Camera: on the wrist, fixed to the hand. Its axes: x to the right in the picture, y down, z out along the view.
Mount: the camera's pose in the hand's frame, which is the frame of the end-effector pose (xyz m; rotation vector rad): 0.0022 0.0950 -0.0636 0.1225 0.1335 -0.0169
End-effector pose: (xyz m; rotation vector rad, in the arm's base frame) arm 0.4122 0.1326 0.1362 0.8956 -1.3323 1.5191
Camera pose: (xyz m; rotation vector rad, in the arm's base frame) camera 0.3245 0.1941 0.0963 0.8632 -1.1435 1.6321
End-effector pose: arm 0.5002 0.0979 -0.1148 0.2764 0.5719 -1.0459
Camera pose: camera 0.5641 0.1726 -0.1732 0.4523 0.6318 -1.0861
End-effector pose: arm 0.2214 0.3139 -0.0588 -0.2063 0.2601 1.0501
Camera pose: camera 0.1322 0.3431 -0.1241 -0.1680 0.4413 1.0015
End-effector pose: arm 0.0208 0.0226 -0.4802 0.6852 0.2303 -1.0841
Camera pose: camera 0.1142 0.0874 -0.4926 0.8682 0.2863 -1.0760
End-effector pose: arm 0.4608 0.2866 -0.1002 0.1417 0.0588 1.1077
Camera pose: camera 0.3700 0.3356 -0.1495 0.1764 0.2471 1.0959
